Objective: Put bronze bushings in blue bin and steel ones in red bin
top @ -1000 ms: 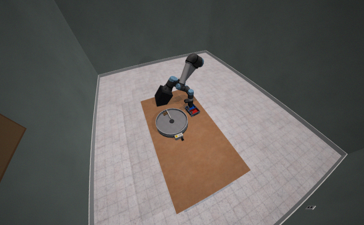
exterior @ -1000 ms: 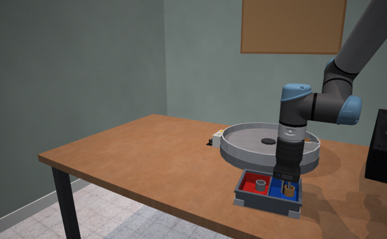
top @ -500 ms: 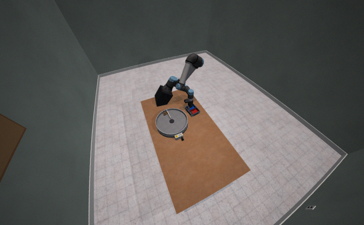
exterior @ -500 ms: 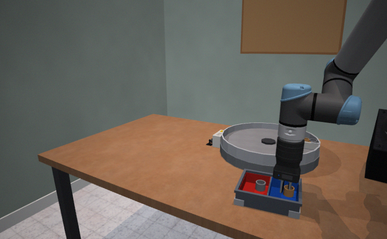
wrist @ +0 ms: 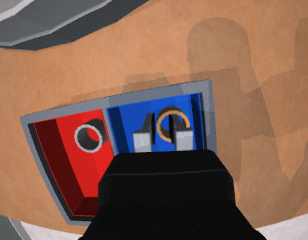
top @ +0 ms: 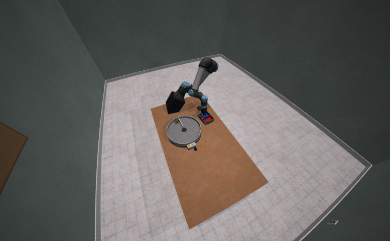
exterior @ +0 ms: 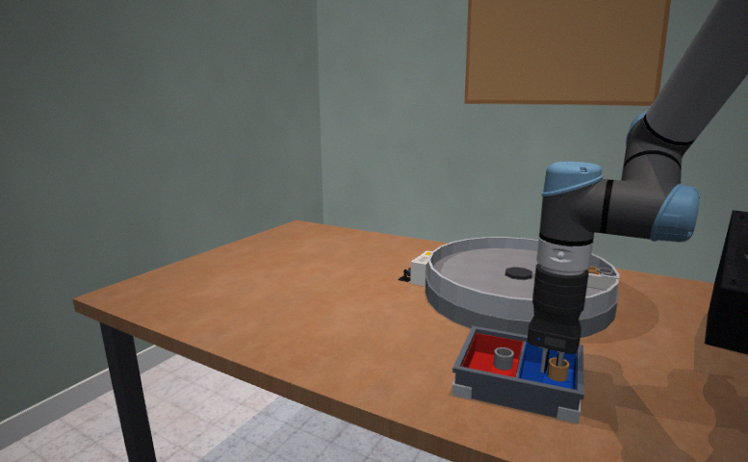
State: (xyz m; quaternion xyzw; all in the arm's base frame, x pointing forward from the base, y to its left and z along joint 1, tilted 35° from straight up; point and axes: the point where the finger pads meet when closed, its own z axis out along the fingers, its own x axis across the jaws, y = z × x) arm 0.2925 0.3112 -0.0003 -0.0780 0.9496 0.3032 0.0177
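Right now my hand is 4 cm short of the bin and 5 cm to the right of it. From my hand the other things lie so: grey turntable (18 cm ahead, 29 cm to the right, 2 cm above).
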